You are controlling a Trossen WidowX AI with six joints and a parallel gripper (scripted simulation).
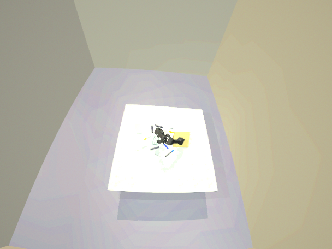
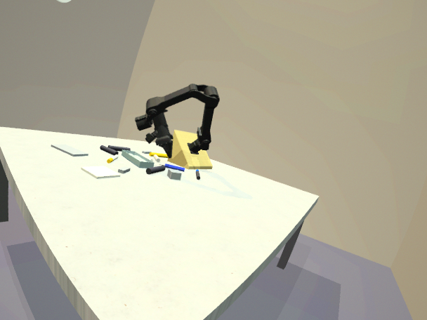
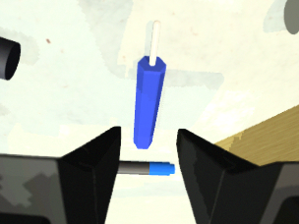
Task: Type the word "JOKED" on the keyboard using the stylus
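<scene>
My gripper tip is 40 mm above the blue stylus. Also, from my gripper tip: yellow pen: 200 mm to the right, 130 mm behind, 40 mm below; grey stylus tip: 40 mm below, 30 mm to the right, 20 mm ahead; grey block: 280 mm to the right, 90 mm behind, 40 mm below.
</scene>
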